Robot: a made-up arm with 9 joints.
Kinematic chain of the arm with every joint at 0, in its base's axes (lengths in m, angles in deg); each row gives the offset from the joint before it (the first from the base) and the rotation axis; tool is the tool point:
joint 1: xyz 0 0 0.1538 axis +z
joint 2: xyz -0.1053 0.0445 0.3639 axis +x
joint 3: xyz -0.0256 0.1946 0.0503 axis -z
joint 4: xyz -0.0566 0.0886 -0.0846 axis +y
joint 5: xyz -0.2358 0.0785 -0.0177 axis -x
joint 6: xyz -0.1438 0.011 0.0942 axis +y
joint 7: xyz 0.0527 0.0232 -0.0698 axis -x
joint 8: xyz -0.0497 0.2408 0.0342 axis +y
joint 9: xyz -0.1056 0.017 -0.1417 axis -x
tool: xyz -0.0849 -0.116 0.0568
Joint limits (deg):
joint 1: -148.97..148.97
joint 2: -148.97..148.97
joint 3: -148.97..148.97
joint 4: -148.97..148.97
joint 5: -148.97..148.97
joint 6: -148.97..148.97
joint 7: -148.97..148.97
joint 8: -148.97..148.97
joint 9: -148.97..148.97
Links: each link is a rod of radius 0.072 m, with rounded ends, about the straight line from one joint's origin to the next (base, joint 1, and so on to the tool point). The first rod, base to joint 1, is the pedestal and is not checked.
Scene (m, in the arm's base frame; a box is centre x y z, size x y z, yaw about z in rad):
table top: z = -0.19
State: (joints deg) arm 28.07 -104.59 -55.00 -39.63 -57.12 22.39 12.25 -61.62 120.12
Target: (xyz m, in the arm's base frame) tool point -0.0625 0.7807 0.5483
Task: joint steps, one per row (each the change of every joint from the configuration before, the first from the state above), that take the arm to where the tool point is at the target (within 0.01 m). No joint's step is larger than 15 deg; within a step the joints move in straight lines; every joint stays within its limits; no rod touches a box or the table.
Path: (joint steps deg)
1: -14.57 -3.01 -3.44 9.06 -3.83 2.68 -3.01 2.38 0.52
2: -14.57 -3.00 -3.44 9.06 -3.84 2.67 -3.02 2.38 0.53
3: -14.57 -3.01 -3.44 9.06 -3.83 2.68 -3.01 2.38 0.52
4: -14.57 -3.01 -3.44 9.06 -3.83 2.68 -3.01 2.38 0.52
5: -14.57 -3.00 -3.45 9.06 -3.84 2.67 -3.01 2.38 0.52

